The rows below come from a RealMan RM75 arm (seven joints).
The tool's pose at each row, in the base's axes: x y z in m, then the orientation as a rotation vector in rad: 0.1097 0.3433 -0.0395 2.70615 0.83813 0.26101; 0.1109 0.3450 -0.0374 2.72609 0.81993 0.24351; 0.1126 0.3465 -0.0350 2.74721 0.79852 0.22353; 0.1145 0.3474 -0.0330 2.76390 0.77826 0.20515; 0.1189 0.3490 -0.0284 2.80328 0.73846 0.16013; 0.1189 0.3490 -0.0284 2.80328 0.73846 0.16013; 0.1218 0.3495 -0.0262 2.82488 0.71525 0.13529; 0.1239 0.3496 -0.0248 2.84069 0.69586 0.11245
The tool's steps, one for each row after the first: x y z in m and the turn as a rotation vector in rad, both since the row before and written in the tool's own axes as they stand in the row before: 0.0021 0.0000 -0.0020 0.01481 -0.01131 0.01510; 0.0024 0.0004 -0.0022 0.01550 -0.01312 0.01711; 0.0022 0.0008 -0.0017 0.01185 -0.01250 0.01533; 0.0049 0.0022 -0.0038 0.03139 -0.02872 0.03070; 0.0000 0.0000 0.0000 0.00000 0.00000 0.00000; 0.0029 0.0015 -0.0017 0.01743 -0.01568 0.01757; 0.0019 0.0012 -0.0011 0.01303 -0.01471 0.01397
